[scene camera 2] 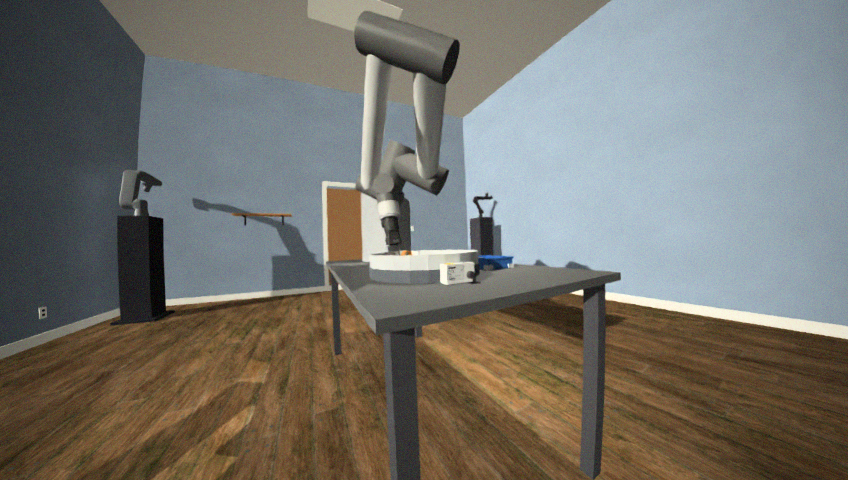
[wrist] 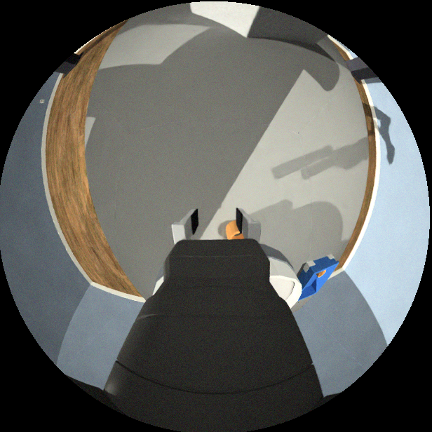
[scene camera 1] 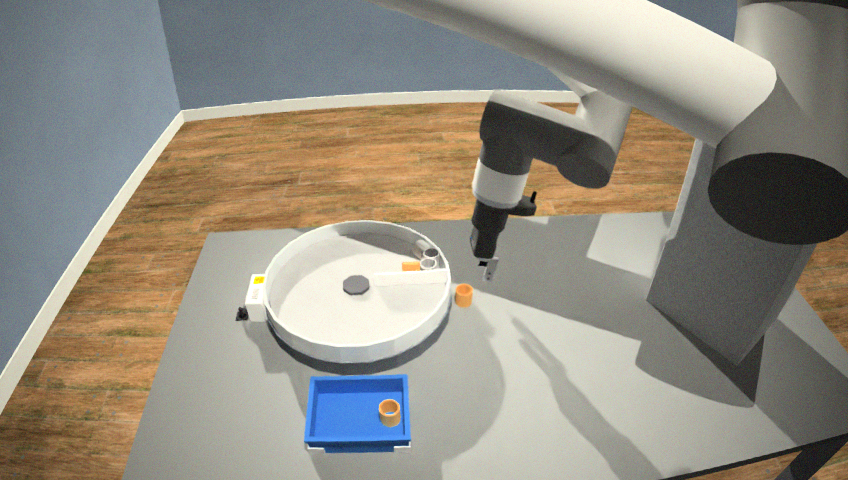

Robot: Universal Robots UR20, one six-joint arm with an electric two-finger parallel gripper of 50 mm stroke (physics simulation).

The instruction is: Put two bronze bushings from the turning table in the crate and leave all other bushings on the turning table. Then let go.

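Places are measured from the arm's base along level axes (x ahead, y left, z up), in centimetres.
Pixels of known places: gripper, fingertip midpoint: [scene camera 1: 484,272].
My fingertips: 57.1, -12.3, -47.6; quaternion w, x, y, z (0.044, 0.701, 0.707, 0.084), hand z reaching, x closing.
Note:
Ahead of a thing's pixels: the offset from my fingertips to its top centre, as dx, dy, dz. "spot": to the spot under its first point.
An orange-bronze bushing @[+22.7, +35.5, -0.9] [scene camera 1: 389,412] [wrist: 321,274] stands in the right part of the blue crate @[+28.5, +35.6, -0.2] [scene camera 1: 357,443] [scene camera 2: 495,260] [wrist: 310,287]. Another orange-bronze bushing @[+5.2, +3.8, -1.4] [scene camera 1: 464,295] [wrist: 231,230] stands on the grey table, just outside the right wall of the white turning table [scene camera 1: 357,350] [scene camera 2: 425,261]. A third orange piece @[+17.1, +0.3, +3.9] [scene camera 1: 410,266] lies on the turning table behind its white divider, beside pale grey bushings @[+13.2, +0.2, +3.9] [scene camera 1: 428,262]. My gripper [scene camera 1: 487,271] [wrist: 216,216] is open and empty, above the table and behind and right of the outside bushing. In the wrist view this bushing is partly hidden by the right finger.
The white divider @[spot: +17.3, +3.0, +2.3] [scene camera 1: 410,277] runs from near the turning table's dark hub @[+29.6, +2.7, +0.9] [scene camera 1: 355,284] to its right wall. A white control box @[spot: +52.7, +6.0, +0.6] [scene camera 1: 255,297] [scene camera 2: 457,273] is at the turning table's left side. The arm's pedestal [scene camera 1: 708,291] stands on the right of the table.

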